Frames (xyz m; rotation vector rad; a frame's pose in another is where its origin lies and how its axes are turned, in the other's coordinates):
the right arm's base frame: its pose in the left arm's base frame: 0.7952 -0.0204 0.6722 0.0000 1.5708 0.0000
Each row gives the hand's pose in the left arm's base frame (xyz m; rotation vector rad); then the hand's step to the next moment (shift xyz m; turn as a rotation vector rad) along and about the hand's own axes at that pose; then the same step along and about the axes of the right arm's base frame.
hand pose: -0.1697 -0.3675 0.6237 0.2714 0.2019 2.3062
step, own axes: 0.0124 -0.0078 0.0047 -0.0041 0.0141 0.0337
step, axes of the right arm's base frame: -0.0044 0.0147 -0.0016 -0.0352 -0.0105 0.0015
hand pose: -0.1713 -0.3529 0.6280 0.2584 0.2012 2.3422
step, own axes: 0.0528 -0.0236 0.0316 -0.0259 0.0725 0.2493
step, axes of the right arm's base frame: -0.0320 0.0562 -0.0128 -0.2539 -0.0523 0.0299
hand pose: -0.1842 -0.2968 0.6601 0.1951 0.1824 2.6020
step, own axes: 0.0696 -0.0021 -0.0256 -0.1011 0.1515 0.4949
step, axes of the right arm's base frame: 0.0183 0.0349 -0.0629 -0.5001 -0.1356 0.0980
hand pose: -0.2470 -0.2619 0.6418 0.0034 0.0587 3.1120
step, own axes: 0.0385 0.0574 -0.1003 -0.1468 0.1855 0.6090
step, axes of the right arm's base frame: 0.0980 -0.0600 -0.0404 -0.6153 -0.1666 0.1430
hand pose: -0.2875 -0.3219 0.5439 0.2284 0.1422 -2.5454
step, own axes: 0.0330 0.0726 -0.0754 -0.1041 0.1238 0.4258
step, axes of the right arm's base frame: 0.0841 -0.0666 0.0232 -0.4308 -0.1108 0.0979
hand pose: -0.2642 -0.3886 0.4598 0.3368 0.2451 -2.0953
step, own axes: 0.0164 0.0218 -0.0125 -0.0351 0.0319 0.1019
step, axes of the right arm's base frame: 0.0181 -0.0205 0.0123 -0.1064 -0.0195 0.0304
